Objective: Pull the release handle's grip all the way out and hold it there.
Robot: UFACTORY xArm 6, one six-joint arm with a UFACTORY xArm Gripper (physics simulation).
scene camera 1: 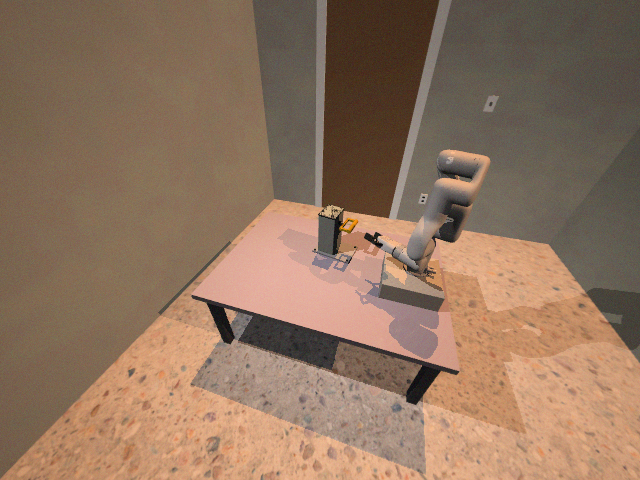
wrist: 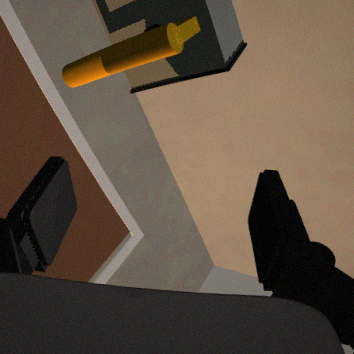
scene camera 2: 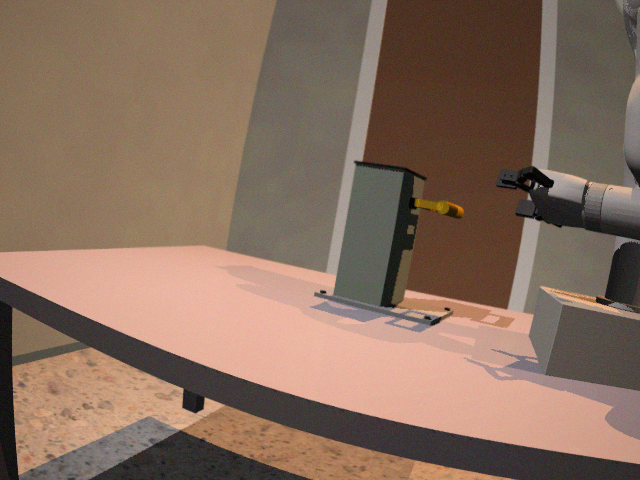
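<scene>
The release handle's grip is a yellow-orange bar on a loop-shaped handle. It stands out from the upper part of a tall grey box, on the side facing the robot. My gripper is open and empty. It points toward the box, with a gap between the fingertips and the grip. In the wrist view the grip is at the upper left, above the fingers and not between them.
The box stands on a thin base frame on the pink table. The arm is mounted on a grey block at the table's right. A brown door and walls stand behind.
</scene>
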